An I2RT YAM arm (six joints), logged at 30 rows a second.
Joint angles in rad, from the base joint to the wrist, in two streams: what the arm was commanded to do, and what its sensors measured. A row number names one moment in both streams.
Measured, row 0: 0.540 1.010 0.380 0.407 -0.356 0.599
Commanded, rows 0 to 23: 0.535 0.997 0.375 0.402 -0.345 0.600; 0.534 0.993 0.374 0.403 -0.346 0.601; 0.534 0.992 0.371 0.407 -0.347 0.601; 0.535 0.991 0.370 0.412 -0.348 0.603; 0.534 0.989 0.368 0.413 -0.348 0.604; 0.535 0.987 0.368 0.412 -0.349 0.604; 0.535 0.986 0.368 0.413 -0.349 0.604; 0.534 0.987 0.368 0.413 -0.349 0.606; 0.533 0.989 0.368 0.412 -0.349 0.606; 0.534 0.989 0.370 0.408 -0.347 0.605; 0.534 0.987 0.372 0.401 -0.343 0.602; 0.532 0.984 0.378 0.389 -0.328 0.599; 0.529 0.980 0.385 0.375 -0.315 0.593; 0.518 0.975 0.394 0.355 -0.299 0.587; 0.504 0.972 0.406 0.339 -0.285 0.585; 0.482 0.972 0.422 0.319 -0.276 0.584; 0.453 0.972 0.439 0.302 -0.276 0.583; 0.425 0.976 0.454 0.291 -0.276 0.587; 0.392 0.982 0.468 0.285 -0.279 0.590; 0.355 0.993 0.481 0.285 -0.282 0.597; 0.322 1.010 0.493 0.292 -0.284 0.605; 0.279 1.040 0.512 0.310 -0.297 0.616; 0.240 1.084 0.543 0.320 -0.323 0.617; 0.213 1.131 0.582 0.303 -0.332 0.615
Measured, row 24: 0.272 1.056 0.508 0.316 -0.315 0.608
